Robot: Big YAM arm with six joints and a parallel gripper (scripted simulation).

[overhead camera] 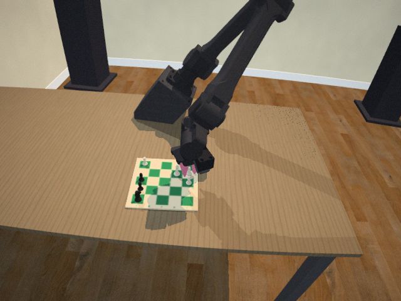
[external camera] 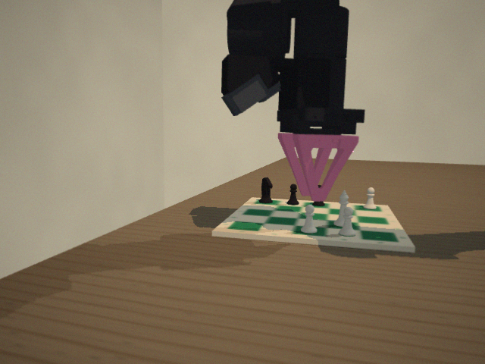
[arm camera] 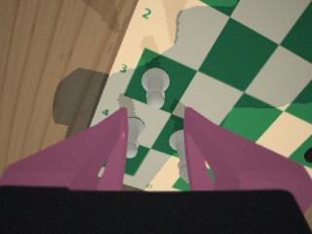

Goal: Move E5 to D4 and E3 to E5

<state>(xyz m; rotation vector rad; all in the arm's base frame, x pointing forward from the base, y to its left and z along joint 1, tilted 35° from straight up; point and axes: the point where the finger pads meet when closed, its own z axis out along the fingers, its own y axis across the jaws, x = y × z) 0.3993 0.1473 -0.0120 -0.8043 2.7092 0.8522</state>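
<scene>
Now: hand 30 mm past the white bishop, 40 mm to the left of it and 30 mm above it. Round my hand: black knight (100 mm ahead, 140 mm to the right, 30 mm below); then cream chessboard (10 mm ahead, 80 mm to the right, 50 mm below).
</scene>
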